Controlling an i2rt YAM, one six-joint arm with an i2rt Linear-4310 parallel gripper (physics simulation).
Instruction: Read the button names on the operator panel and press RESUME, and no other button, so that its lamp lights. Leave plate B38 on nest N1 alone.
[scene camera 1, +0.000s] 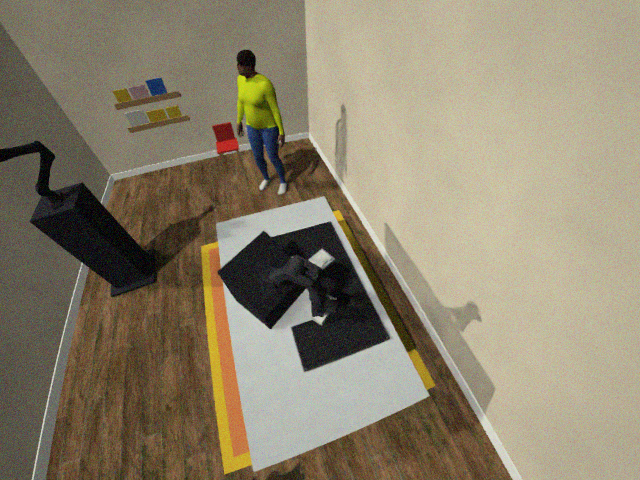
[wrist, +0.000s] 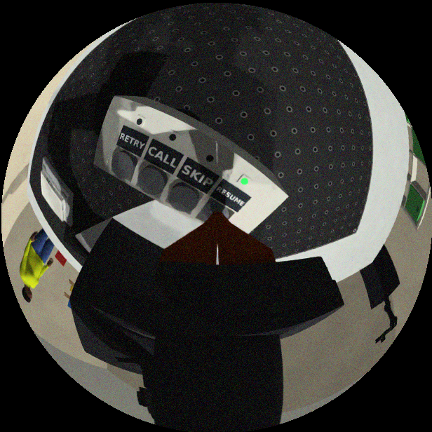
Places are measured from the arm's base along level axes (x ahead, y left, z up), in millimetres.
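Pixels of known places: gripper, fingertip midpoint: (scene camera 1: 317, 312); arm's base, link origin: (scene camera 1: 266, 278).
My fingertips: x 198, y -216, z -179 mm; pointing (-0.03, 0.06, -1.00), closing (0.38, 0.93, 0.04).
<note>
For each thing: its middle in the pictures, then the offset to it from my fingertips. Level surfaces: height alone.
- panel, body centre: (scene camera 1: 324, 309) dx +52, dy +10, dz -24 mm
- pale block, body centre: (scene camera 1: 320, 259) dx +168, dy +340, dz -33 mm
- black perforated board, surface height: dz -52 mm
- white table, surface height: dz -64 mm
The operator panel (wrist: 265, 200) in the wrist view is a pale box with four round dark buttons under the labels RETRY, CALL, SKIP and RESUME. The lamp (wrist: 244, 181) above the RESUME label (wrist: 230, 196) is lit green; the other three lamps are dark. My gripper (wrist: 217, 217) is shut and empty, its reddish-brown fingertips over the RESUME button (wrist: 214, 207), partly hiding it. In scene camera 1 a white corner of the panel (scene camera 1: 320, 319) shows below the dark arm. A pale block (wrist: 55, 195) (scene camera 1: 321, 258) stands on the black board; whether it is nest N1 with plate B38 I cannot tell.
The black perforated board (wrist: 310, 150) (scene camera 1: 341, 343) lies on the white table (scene camera 1: 330, 413). A black slab (scene camera 1: 258, 279) is beside my arm. A person (scene camera 1: 258, 103) stands beyond the table. Another dark arm on a pedestal (scene camera 1: 98, 237) stands at the left.
</note>
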